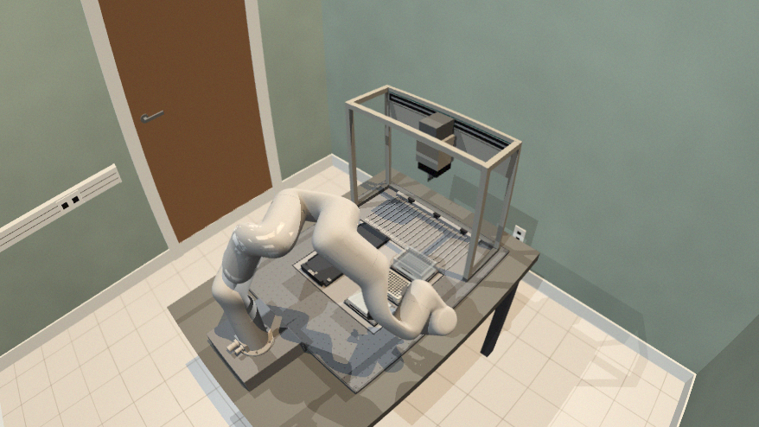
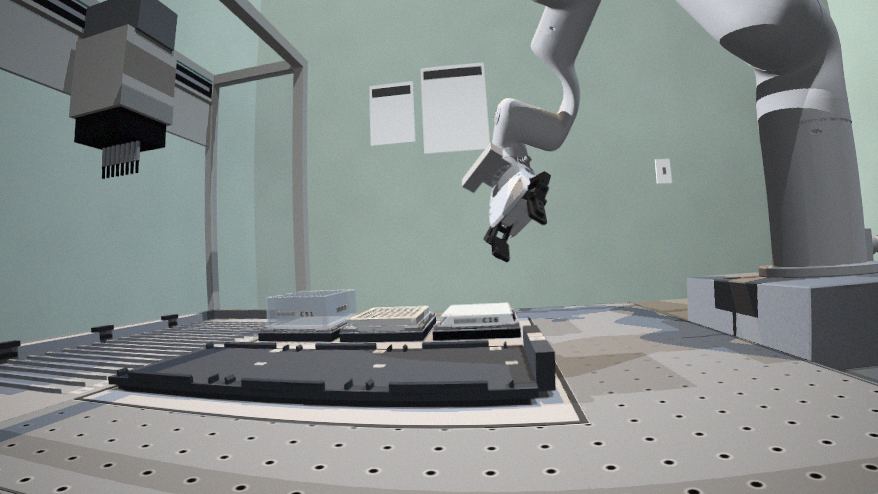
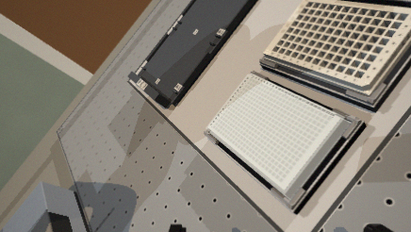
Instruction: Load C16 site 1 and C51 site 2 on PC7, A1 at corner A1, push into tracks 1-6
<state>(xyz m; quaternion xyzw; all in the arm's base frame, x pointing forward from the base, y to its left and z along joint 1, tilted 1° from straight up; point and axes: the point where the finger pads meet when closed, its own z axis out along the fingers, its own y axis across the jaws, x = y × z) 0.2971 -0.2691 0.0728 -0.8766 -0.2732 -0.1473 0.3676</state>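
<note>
My hand is 29 cm short of the nest S3, 11 cm to the right of it and 12 cm above it. From my hand the other things lie so: 384-well plate C16: 7 cm ahead, 12 cm to the left, 10 cm below; frame post: 37 cm ahead, 6 cm to the right, 13 cm above; nest S1: 7 cm ahead, 12 cm to the left, 12 cm below.
</note>
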